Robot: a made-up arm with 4 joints.
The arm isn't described. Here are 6 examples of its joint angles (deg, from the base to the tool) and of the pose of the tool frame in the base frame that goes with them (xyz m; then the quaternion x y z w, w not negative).
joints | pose
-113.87 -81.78 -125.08 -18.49 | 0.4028 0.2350 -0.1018 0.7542 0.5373 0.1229 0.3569
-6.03 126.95 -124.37 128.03 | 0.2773 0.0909 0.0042 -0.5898 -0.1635 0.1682 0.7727
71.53 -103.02 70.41 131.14 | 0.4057 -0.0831 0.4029 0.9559 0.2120 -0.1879 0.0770
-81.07 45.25 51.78 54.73 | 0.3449 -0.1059 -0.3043 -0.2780 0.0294 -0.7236 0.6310
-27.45 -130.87 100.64 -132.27 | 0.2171 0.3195 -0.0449 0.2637 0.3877 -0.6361 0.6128
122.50 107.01 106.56 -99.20 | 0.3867 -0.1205 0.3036 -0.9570 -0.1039 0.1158 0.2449
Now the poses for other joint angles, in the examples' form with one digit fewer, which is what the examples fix.
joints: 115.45 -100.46 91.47 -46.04
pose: 0.205 -0.357 0.233 -0.279 0.935 0.205 0.075
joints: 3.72 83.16 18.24 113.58
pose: 0.126 0.227 -0.015 -0.473 0.480 -0.660 0.332
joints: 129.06 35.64 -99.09 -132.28
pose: 0.277 0.027 0.110 -0.015 -0.276 0.954 0.116
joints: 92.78 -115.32 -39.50 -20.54
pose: 0.439 -0.369 0.206 0.175 -0.379 -0.675 0.608
